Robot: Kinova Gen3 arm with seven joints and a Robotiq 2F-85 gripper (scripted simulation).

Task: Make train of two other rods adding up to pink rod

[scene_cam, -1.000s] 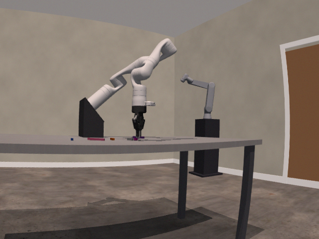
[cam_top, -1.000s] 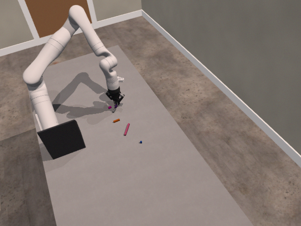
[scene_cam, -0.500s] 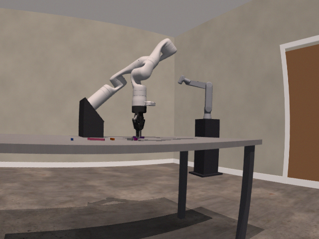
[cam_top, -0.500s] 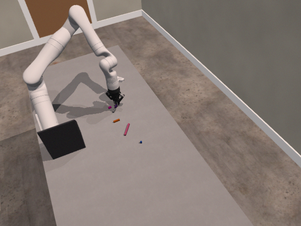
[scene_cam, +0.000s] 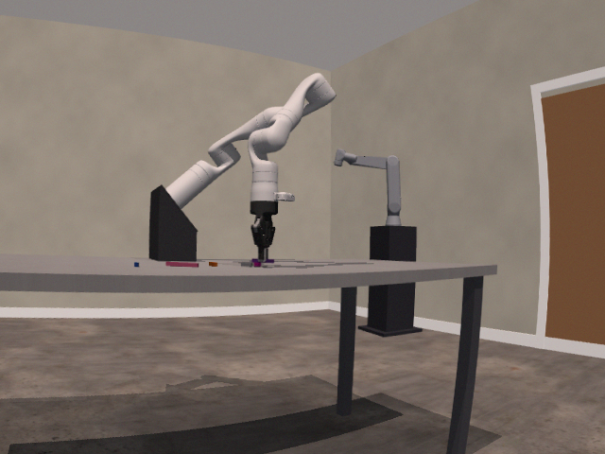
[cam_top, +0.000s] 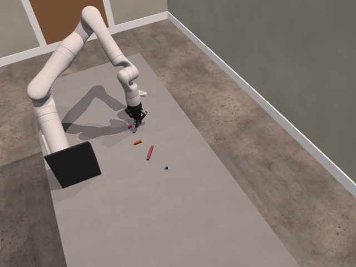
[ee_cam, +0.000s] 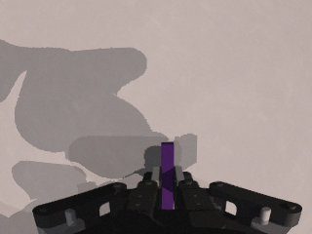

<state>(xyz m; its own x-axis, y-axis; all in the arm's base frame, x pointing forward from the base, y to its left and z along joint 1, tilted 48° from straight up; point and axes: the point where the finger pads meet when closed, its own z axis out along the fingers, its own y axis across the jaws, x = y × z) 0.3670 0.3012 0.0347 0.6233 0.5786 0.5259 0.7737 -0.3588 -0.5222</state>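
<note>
Right now my hand is 2 cm above the purple rod. Also, from my hand: orange rod 13 cm to the right, 3 cm below, 3 cm behind; magenta rod 5 cm behind, 3 cm below; grey rod 4 cm to the right, 3 cm below, 3 cm behind.
</note>
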